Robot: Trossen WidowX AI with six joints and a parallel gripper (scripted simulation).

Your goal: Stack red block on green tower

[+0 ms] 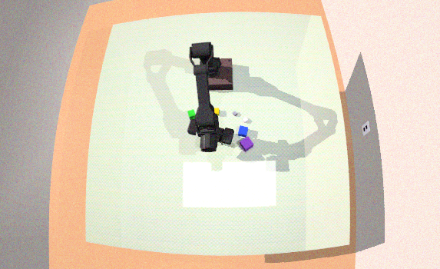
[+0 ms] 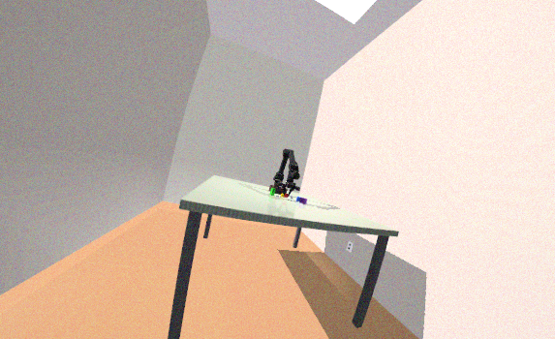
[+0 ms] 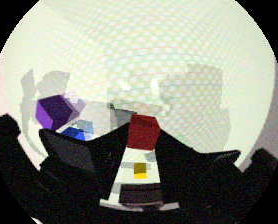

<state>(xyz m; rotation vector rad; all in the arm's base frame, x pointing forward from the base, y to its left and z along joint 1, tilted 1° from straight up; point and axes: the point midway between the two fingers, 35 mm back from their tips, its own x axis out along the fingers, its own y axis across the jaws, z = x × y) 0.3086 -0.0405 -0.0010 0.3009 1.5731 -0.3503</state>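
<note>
Right now my gripper tip is 120 mm past the yellow block, 30 mm to the right of it and 10 mm above it. Round my gripper tip: blue block 140 mm to the left, 10 mm below, 10 mm behind; then grey block 110 mm to the left, 100 mm behind, 20 mm below; then red block 10 mm above.
</note>
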